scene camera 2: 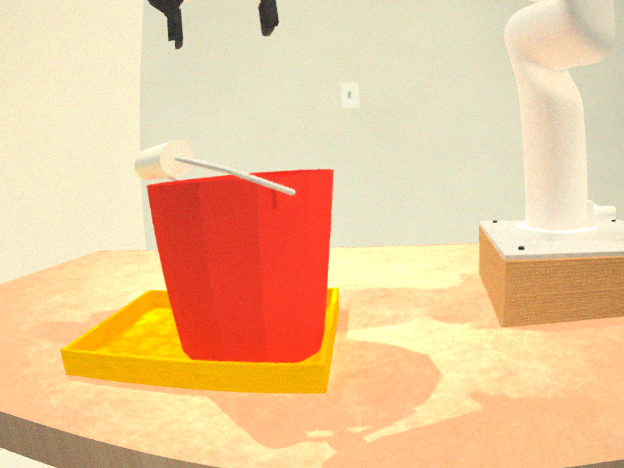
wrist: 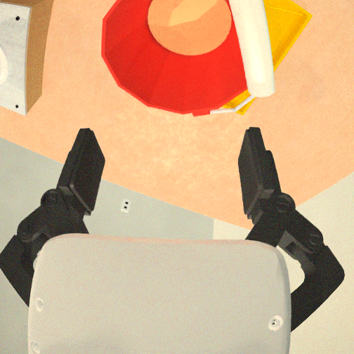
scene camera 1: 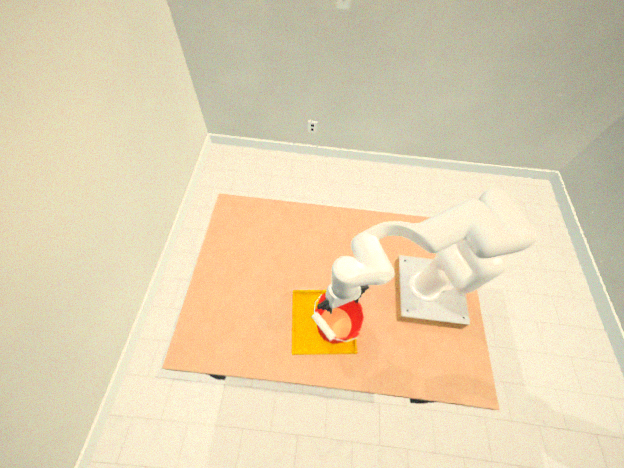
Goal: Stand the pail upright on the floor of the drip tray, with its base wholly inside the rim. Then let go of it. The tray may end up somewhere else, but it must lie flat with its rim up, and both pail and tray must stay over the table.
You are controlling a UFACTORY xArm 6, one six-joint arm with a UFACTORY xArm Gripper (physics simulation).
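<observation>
The red pail stands upright or very nearly so in the yellow drip tray, toward its right side in the scene views. The tray lies flat, rim up. The pail's base is close to the front and right walls; the front wall hides its lowest edge. The bail's white grip is folded down across the left rim. My gripper is wide open and empty, above the pail and apart from it and the grip.
The arm's base plate on its wooden block is to the right of the tray in the scene views. The tabletop extends around the tray; its front edge is nearest in the second scene view.
</observation>
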